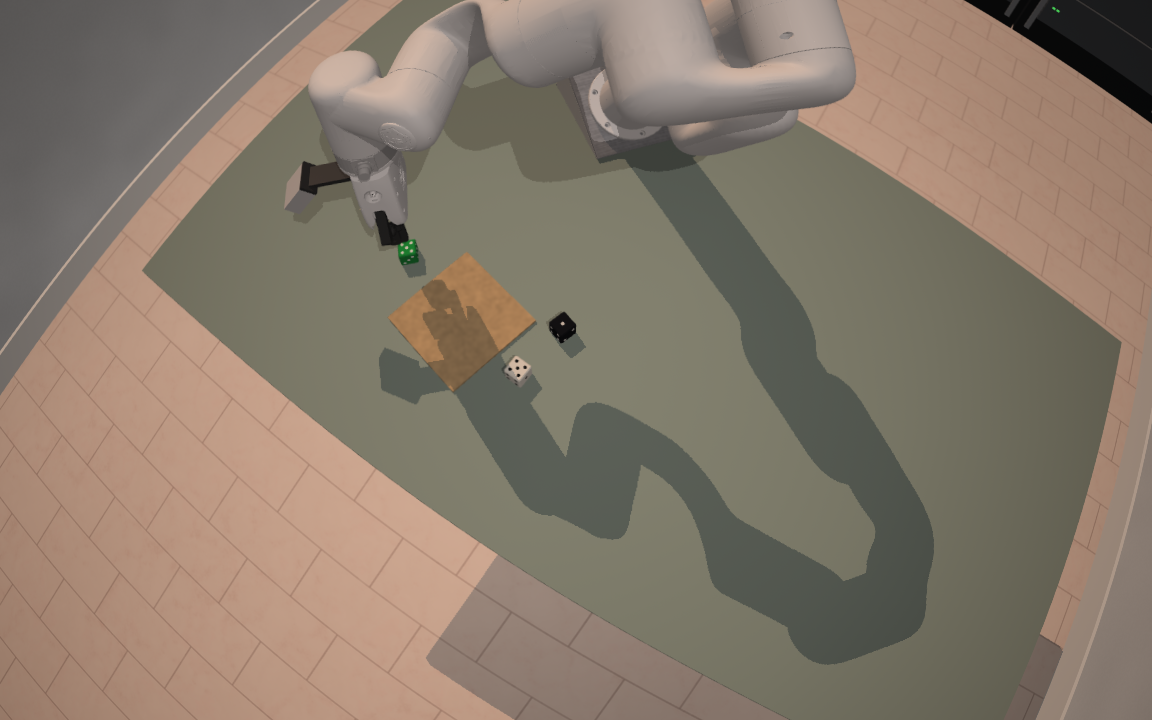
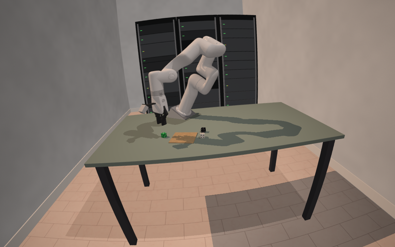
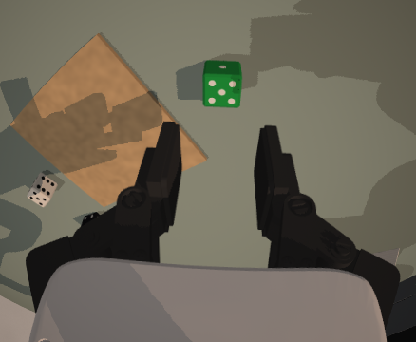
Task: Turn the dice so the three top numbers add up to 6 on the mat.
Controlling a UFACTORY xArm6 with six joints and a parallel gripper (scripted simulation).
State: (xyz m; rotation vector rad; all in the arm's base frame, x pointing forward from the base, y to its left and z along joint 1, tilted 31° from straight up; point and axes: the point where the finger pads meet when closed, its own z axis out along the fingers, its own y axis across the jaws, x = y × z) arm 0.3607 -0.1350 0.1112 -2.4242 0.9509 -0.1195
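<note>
My gripper is now 9 cm above the green die. Round my hand: white die 23 cm to the left, 9 cm below, 2 cm ahead; then black die 23 cm to the left, 9 cm below, 6 cm behind; then brown mat 12 cm to the left, 10 cm below, 2 cm ahead.
</note>
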